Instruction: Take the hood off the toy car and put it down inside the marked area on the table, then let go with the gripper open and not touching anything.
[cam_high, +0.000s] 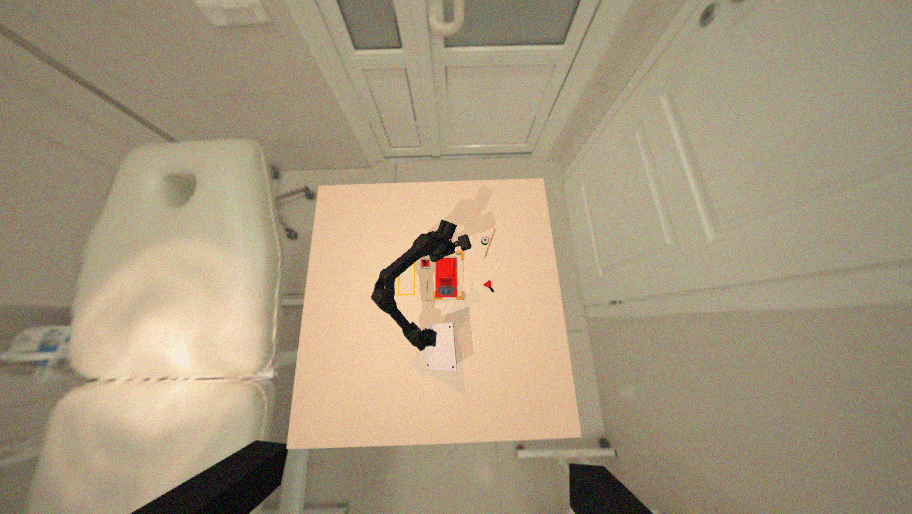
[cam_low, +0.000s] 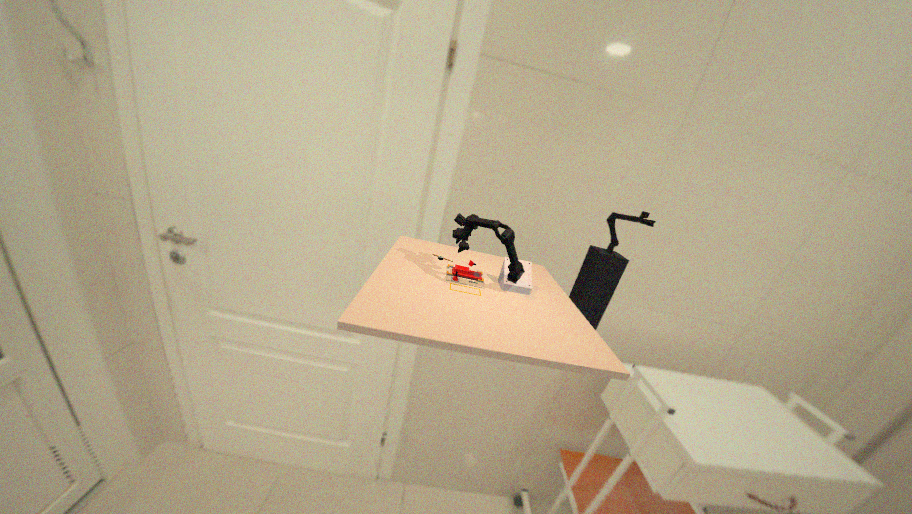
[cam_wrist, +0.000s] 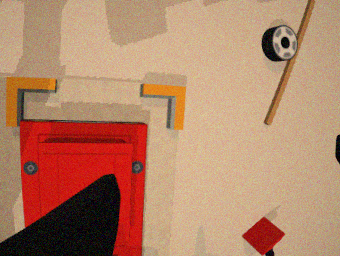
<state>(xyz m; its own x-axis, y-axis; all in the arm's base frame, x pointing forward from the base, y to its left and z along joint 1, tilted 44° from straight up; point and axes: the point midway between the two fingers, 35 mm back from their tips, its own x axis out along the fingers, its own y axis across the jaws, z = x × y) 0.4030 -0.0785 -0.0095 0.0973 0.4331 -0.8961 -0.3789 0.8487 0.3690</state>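
Right now the red hood is 12 cm below my gripper tip, 7 cm behind it and 4 cm to the left of it. Also, from my gripper tip: white wheel 16 cm below, 15 cm to the right, 11 cm ahead; thin stick 18 cm to the right, 16 cm below, 10 cm ahead.
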